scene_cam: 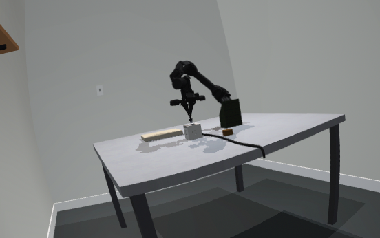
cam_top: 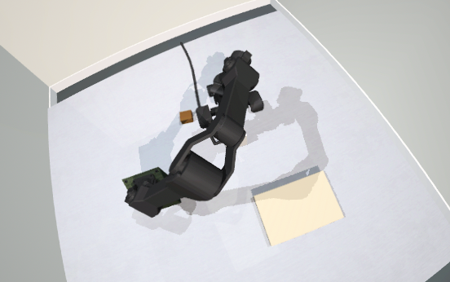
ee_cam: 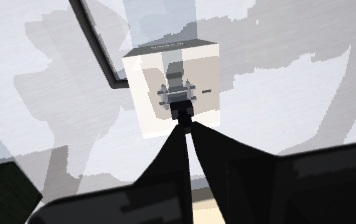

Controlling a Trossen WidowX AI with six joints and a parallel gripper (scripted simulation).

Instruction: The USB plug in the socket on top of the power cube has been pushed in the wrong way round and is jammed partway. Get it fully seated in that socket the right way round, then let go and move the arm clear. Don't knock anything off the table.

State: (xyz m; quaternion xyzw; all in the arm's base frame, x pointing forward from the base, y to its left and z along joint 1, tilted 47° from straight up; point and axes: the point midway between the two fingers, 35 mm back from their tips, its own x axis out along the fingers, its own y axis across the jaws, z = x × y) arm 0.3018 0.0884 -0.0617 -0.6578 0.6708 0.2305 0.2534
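The black USB plug lies 20 mm below my gripper tip. The rest, counted from my gripper tip: brown block: 150 mm to the left, 140 mm behind, 110 mm below; flat beige board: 300 mm to the right, 110 mm below, 110 mm ahead.
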